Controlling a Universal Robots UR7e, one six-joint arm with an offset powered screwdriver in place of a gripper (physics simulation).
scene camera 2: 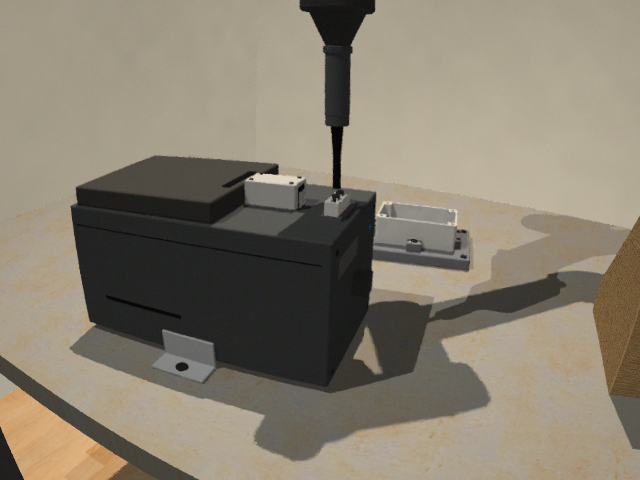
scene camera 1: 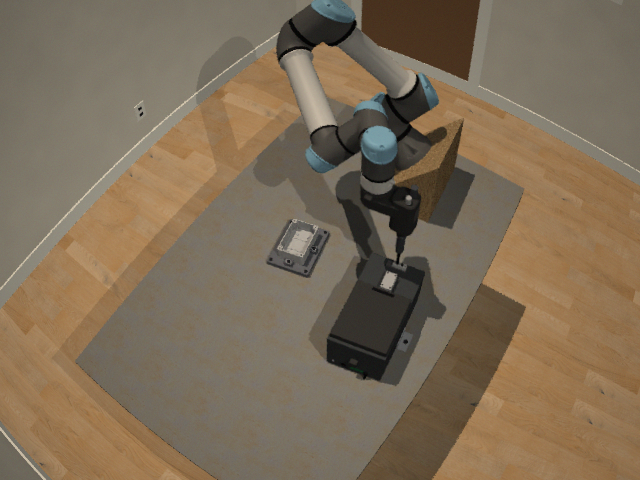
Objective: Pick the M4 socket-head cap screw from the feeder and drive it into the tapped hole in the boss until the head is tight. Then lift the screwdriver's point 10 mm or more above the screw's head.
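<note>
My screwdriver [scene camera 1: 398, 261] [scene camera 2: 337, 186] points straight down, its thin black bit right at the small light pick-up block [scene camera 2: 333, 207] on top of the black screw feeder [scene camera 1: 369, 316] [scene camera 2: 206, 279]. Small dark shapes show on the block at the bit's point; they are too small to tell whether the bit touches the M4 screw or holds it. The white open-topped housing [scene camera 1: 281, 244] [scene camera 2: 413, 235] sits on a grey base plate [scene camera 1: 279, 266] [scene camera 2: 444, 262] beyond the feeder. Small bosses [scene camera 1: 288, 261] [scene camera 2: 413, 244] stand beside the housing; which has the tapped hole is not clear.
A white box [scene camera 1: 388, 281] [scene camera 2: 271, 192] sits on the feeder beside its raised dark lid [scene camera 1: 373, 313] [scene camera 2: 170, 183]. A metal bracket [scene camera 1: 405, 341] [scene camera 2: 188, 347] is at the feeder's foot. A brown cork-like block [scene camera 1: 439, 173] [scene camera 2: 622, 310] stands near the arm's base.
</note>
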